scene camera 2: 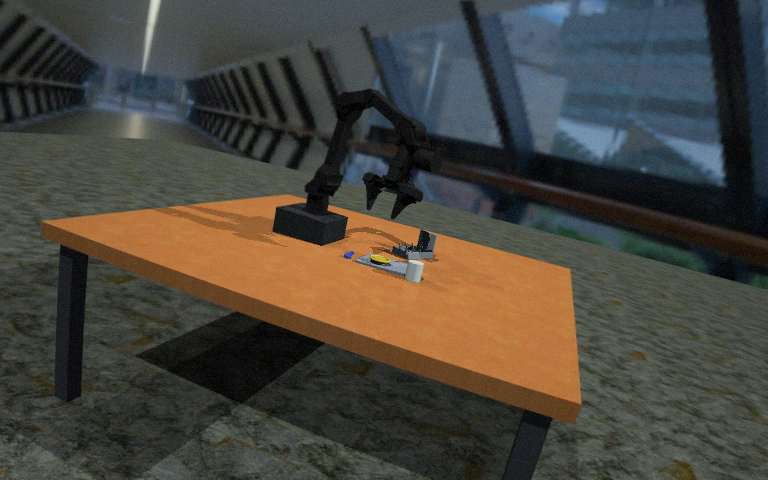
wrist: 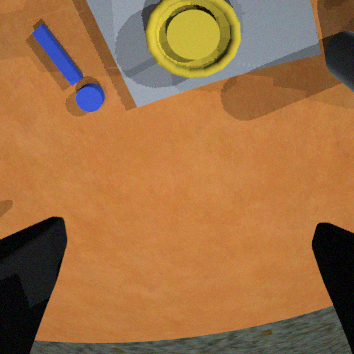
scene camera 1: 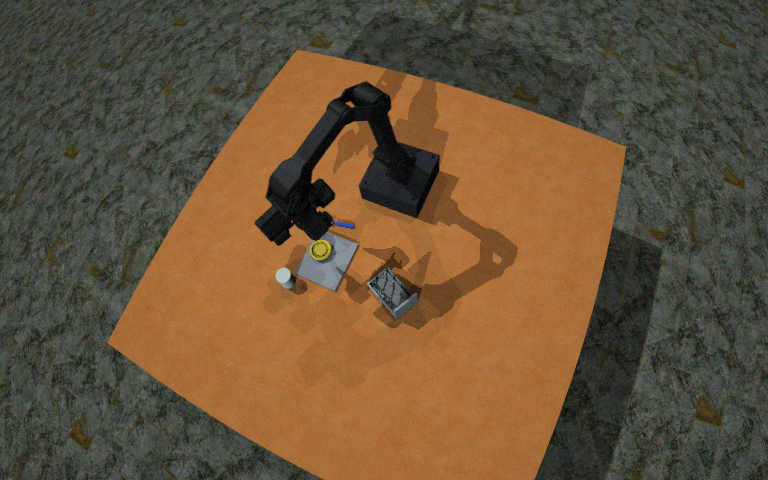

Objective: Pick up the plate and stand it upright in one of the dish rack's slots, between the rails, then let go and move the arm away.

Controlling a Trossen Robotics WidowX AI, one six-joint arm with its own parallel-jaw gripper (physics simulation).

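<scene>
The yellow round plate (scene camera 1: 320, 249) (scene camera 2: 380, 259) (wrist: 193, 35) lies flat, face up, on a grey square board (scene camera 1: 337, 266) (scene camera 2: 396, 267) (wrist: 280, 27). The grey dish rack (scene camera 1: 404, 306) (scene camera 2: 420, 255) stands on the table apart from the board, with a raised wall at one end and thin rails inside; it does not show in the wrist view. My gripper (scene camera 2: 381, 213) (wrist: 194, 235) is open and empty, fingers pointing down, well above the table. In the wrist view the plate is near the top edge, beyond the fingertips.
A blue spoon-like piece (scene camera 1: 344, 225) (scene camera 2: 348, 255) (wrist: 57, 55) lies beside the board. A white cylinder (scene camera 1: 283, 276) (scene camera 2: 414, 271) (wrist: 342, 59) stands near another side of the board. The arm's black base (scene camera 1: 396, 183) (scene camera 2: 309, 224) stands on the orange table (scene camera 1: 237, 339) (scene camera 2: 339, 305).
</scene>
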